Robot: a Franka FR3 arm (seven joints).
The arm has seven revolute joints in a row. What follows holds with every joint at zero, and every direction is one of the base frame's. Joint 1 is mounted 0.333 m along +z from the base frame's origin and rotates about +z. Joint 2 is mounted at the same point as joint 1 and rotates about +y. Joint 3 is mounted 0.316 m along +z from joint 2 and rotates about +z. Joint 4 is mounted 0.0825 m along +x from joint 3 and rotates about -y. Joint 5 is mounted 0.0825 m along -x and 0.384 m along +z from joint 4 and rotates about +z. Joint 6 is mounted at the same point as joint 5 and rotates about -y. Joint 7 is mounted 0.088 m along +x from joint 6 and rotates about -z. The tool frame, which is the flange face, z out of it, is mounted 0.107 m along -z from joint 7; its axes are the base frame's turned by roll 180, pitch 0 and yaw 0 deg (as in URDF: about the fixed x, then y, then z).
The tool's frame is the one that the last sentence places.
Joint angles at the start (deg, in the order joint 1, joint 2, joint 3, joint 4, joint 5, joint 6, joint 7): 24.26 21.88 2.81 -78.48 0.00 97.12 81.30
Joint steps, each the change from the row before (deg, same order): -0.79 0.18 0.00 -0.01 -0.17 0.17 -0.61; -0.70 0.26 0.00 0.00 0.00 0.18 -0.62; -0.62 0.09 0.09 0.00 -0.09 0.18 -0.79; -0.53 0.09 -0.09 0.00 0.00 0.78 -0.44; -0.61 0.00 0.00 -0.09 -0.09 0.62 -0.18
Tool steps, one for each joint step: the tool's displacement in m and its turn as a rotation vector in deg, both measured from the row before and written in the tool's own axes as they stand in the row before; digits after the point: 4 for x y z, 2 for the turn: 0.0096 0.0006 0.0017 -0.02 0.11 0.16; 0.0083 0.0002 0.0026 -0.06 -0.06 0.08; 0.0066 0.0006 0.0006 0.09 0.04 -0.27; 0.0073 -0.0003 -0.0003 0.68 0.13 0.18; 0.0074 0.0005 -0.0003 0.52 0.17 0.42
